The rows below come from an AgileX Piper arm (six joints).
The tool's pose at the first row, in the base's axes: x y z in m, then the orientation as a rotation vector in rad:
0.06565, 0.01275, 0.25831, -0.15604, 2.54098, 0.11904
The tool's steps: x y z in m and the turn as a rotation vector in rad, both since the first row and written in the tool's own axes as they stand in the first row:
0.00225, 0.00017, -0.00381, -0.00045, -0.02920, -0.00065
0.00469, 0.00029, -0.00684, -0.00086, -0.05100, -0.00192
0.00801, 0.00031, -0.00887, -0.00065, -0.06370, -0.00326
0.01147, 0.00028, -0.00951, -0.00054, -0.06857, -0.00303
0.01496, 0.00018, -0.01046, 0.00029, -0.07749, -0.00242
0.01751, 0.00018, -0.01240, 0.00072, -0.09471, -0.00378
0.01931, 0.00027, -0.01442, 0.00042, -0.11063, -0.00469
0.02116, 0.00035, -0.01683, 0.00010, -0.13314, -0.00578
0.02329, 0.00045, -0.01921, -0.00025, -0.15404, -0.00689
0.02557, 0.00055, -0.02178, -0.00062, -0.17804, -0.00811
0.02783, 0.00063, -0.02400, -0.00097, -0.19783, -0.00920
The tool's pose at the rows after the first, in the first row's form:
0.06167, 0.01227, 0.26020, -0.15421, 2.51181, 0.12078
0.05798, 0.01182, 0.26133, -0.15386, 2.48994, 0.12185
0.05412, 0.01131, 0.26114, -0.15423, 2.47715, 0.12167
0.05093, 0.01091, 0.25972, -0.15343, 2.47232, 0.12184
0.04755, 0.01040, 0.25854, -0.15149, 2.46352, 0.12146
0.04438, 0.00995, 0.25870, -0.15136, 2.44623, 0.12119
0.04177, 0.00964, 0.25936, -0.15107, 2.43026, 0.12194
0.03891, 0.00928, 0.26032, -0.15037, 2.40771, 0.12293
0.03583, 0.00891, 0.26109, -0.14985, 2.38676, 0.12386
0.03252, 0.00851, 0.26193, -0.14916, 2.36271, 0.12488
0.02943, 0.00813, 0.26249, -0.14871, 2.34287, 0.12573

